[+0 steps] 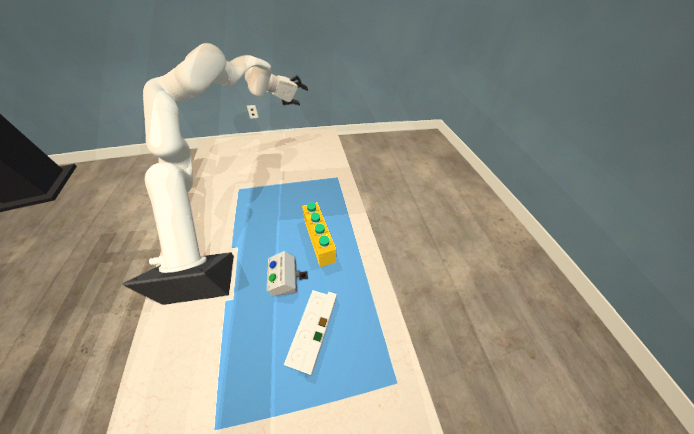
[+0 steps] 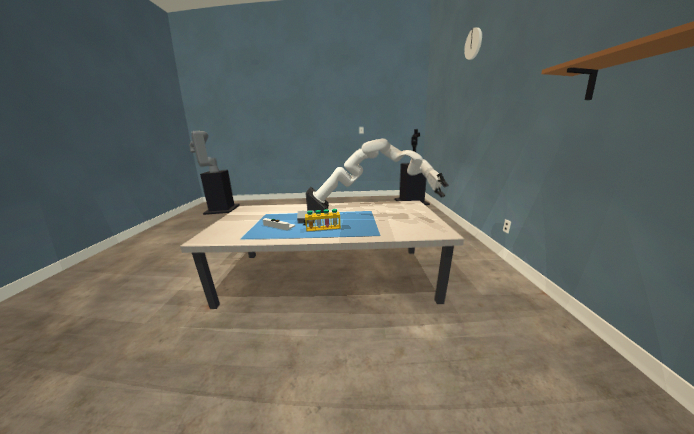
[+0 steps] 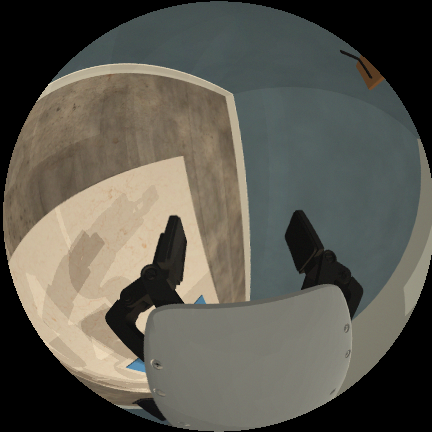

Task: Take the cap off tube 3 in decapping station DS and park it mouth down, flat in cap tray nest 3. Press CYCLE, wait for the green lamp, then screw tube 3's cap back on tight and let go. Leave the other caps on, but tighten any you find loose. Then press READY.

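Pixels of known places: gripper, fingertip midpoint: (image 1: pixel 303 96) (image 2: pixel 444 191) (image 3: pixel 238 225); arm's base at its link origin: (image 1: pixel 184 265) (image 2: pixel 318 197).
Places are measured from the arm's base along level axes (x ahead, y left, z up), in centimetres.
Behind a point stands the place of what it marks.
Note:
The yellow decapping station (image 1: pixel 326 255) {y -9.3, x 43.7, z -2.4 cm} (image 2: pixel 323 228) {y 1.6, x 45.8, z -8.8 cm} stands on the blue mat with several tubes in a row. Green caps (image 1: pixel 319 228) (image 2: pixel 326 211) sit on the tubes; I cannot read the tube numbers or tell if a cap is loose. The white cap tray (image 1: pixel 305 358) {y -35.4, x 29.5, z -8.3 cm} (image 2: pixel 277 223) {y -28.3, x 38.5, z -5.7 cm} has round nests, with no cap in them. A brown square (image 1: pixel 322 321) {y -28.4, x 36.7, z -4.0 cm} and a dark green square (image 1: pixel 317 336) {y -31.8, x 34.3, z -4.0 cm} sit on the tray. The grey control box (image 1: pixel 289 273) {y -11.4, x 30.7, z -3.1 cm} has a blue button (image 1: pixel 272 264) {y -6.9, x 26.1, z -2.3 cm} and a green button (image 1: pixel 272 276) {y -11.1, x 25.6, z -2.2 cm}. My gripper (image 1: pixel 298 94) {y 77.0, x 56.9, z 13.8 cm} (image 2: pixel 444 185) {y 77.0, x 56.9, z 13.8 cm} (image 3: pixel 238 225) {y 77.0, x 56.9, z 13.8 cm} is open and empty, high up and away from the station.
The blue mat (image 1: pixel 245 388) {y -37.0, x 12.6, z -9.4 cm} (image 2: pixel 360 225) {y 26.2, x 44.3, z -9.4 cm} lies on the pale table (image 1: pixel 148 378) {y -26.8, x -12.8, z -9.7 cm} (image 2: pixel 419 236) {y 56.8, x 68.0, z -9.7 cm}. A small black part (image 1: pixel 303 275) {y -11.0, x 34.7, z -8.5 cm} sticks out from the control box. The wall stands beyond the gripper. A wooden shelf (image 2: pixel 634 51) (image 3: pixel 369 75) is fixed to it.

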